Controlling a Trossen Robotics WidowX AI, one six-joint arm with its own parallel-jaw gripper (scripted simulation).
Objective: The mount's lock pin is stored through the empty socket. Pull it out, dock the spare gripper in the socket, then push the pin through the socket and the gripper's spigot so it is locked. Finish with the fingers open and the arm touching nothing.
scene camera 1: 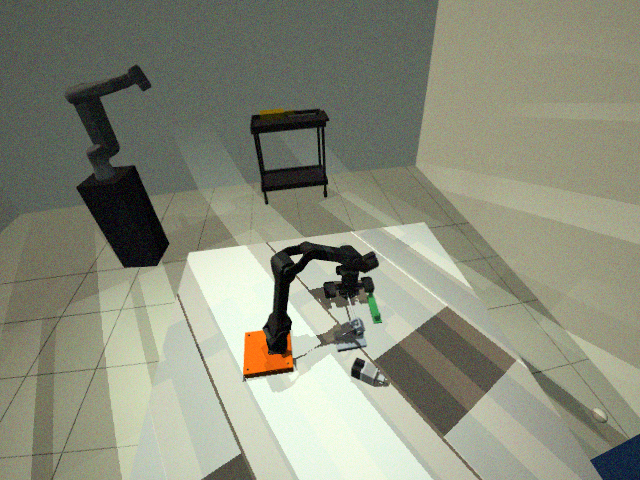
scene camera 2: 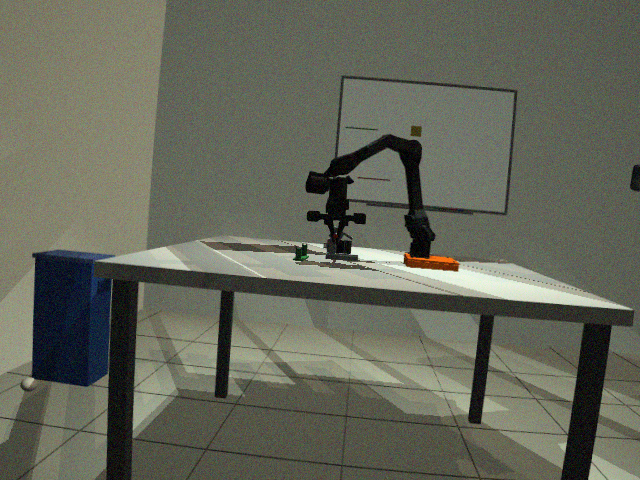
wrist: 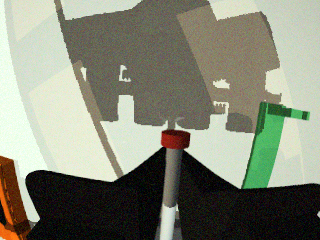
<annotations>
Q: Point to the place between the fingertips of my gripper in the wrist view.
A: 171,153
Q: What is my gripper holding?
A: A lock pin.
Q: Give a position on a green bracket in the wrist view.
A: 269,126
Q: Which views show my gripper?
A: Scene camera 1, scene camera 2 and the wrist view: all of them.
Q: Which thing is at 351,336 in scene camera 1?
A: A socket.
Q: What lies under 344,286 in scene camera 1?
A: My gripper.
</annotations>
